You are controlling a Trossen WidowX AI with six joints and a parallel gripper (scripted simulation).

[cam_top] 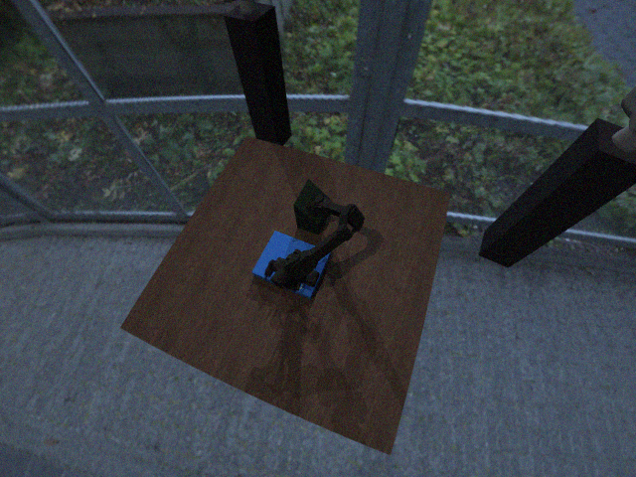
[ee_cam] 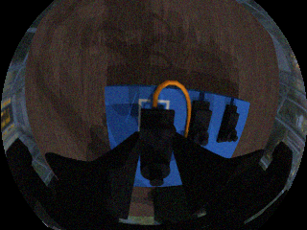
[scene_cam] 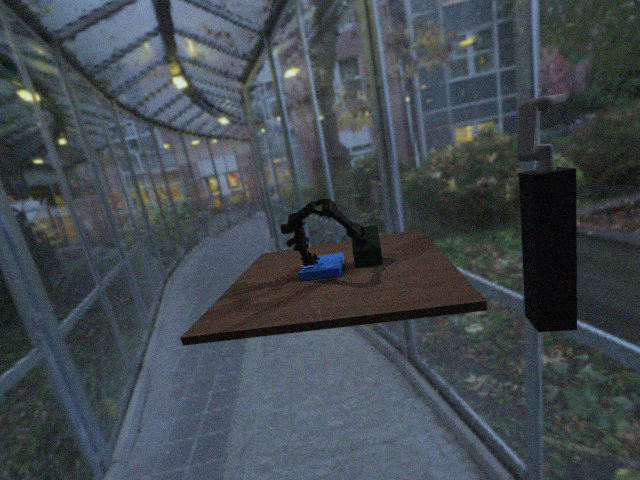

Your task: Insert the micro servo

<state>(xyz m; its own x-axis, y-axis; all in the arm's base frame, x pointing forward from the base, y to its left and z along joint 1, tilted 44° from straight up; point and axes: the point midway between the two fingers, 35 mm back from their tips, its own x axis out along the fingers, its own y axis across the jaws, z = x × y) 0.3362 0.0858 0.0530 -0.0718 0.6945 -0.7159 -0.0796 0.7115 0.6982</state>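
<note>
The blue deck lies 120 mm behind my gripper tip, 80 mm to the right of it and 90 mm below it.
</note>
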